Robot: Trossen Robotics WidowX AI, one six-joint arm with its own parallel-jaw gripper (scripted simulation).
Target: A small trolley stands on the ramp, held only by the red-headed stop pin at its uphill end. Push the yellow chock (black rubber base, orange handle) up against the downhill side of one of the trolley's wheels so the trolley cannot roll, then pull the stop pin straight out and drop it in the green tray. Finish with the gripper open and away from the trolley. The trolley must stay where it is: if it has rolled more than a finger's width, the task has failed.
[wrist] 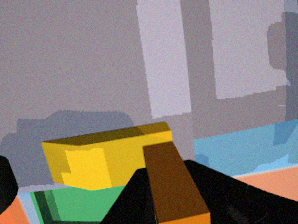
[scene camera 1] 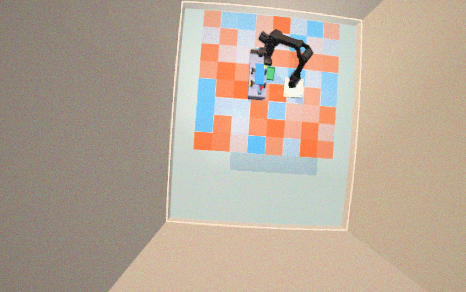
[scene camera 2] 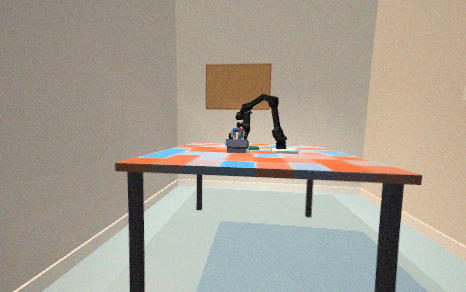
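A yellow chock is in my gripper (wrist: 164, 174), which carries it. I can see a grey ramp (wrist: 74, 74) as well, and there is also a green tray (wrist: 67, 198).
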